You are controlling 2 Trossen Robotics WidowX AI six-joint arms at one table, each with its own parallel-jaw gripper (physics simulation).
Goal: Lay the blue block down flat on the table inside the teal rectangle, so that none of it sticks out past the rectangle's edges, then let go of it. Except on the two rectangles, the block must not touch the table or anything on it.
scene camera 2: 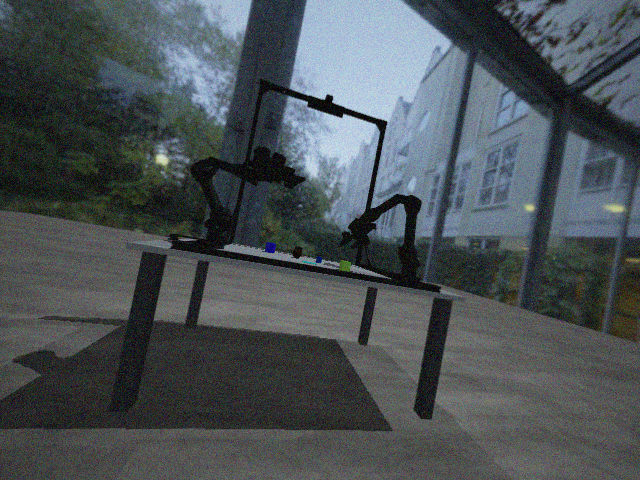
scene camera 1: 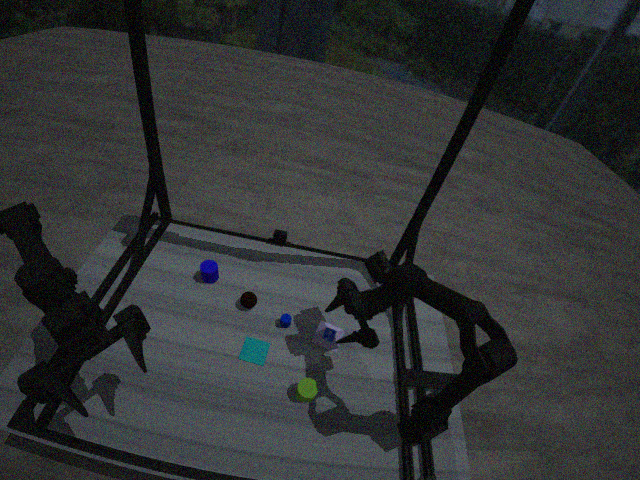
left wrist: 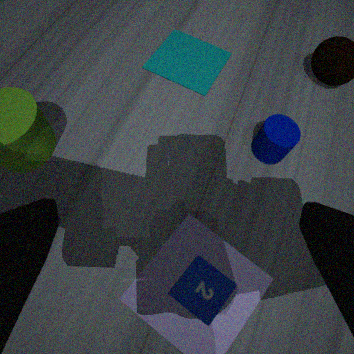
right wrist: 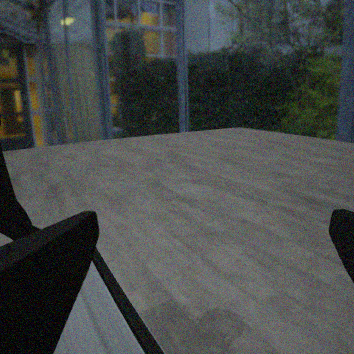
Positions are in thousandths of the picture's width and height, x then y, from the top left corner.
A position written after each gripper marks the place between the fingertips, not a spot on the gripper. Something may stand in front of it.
Observation:
The left gripper (scene camera 1: 516, 680) is open, holding nothing. Also in view: a green cylinder (left wrist: 100, 397). The right gripper (scene camera 1: 182, 820) is open, with nothing in its grasp. Also in view: a teal rectangle (left wrist: 547, 179) and a pale lilac rectangle (left wrist: 417, 835).
The left gripper also shows in the left wrist view (left wrist: 513, 600). The right gripper also shows in scene camera 2 (scene camera 2: 470, 366) and in the right wrist view (right wrist: 606, 629). The right wrist view misses the green cylinder: it is out of frame.

